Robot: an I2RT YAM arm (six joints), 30 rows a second.
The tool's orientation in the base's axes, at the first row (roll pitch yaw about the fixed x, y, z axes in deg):
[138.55, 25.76, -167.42]
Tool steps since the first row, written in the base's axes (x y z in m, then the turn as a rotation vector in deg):
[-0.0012, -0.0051, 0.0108, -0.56, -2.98, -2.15]
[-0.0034, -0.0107, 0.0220, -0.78, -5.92, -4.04]
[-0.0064, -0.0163, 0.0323, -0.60, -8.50, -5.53]
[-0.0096, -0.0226, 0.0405, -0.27, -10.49, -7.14]
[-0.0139, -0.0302, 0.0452, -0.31, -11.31, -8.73]
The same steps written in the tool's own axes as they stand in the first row. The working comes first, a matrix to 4 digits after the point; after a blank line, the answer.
The tool's axes in the first row as the columns of a matrix, in the base's axes (used below as rounded here):
[-0.8790, -0.4440, 0.1738]
[-0.1962, 0.6689, 0.7170]
[-0.4346, 0.5962, -0.6750]

[-0.0026, 0.0036, -0.0112, 2.01, -3.03, -0.78]
[-0.0045, 0.0075, -0.0231, 3.60, -6.02, -1.65]
[-0.0052, 0.0112, -0.0346, 4.60, -8.72, -2.47]
[-0.0047, 0.0133, -0.0452, 5.40, -11.15, -2.75]
[-0.0015, 0.0129, -0.0546, 6.29, -12.63, -2.27]

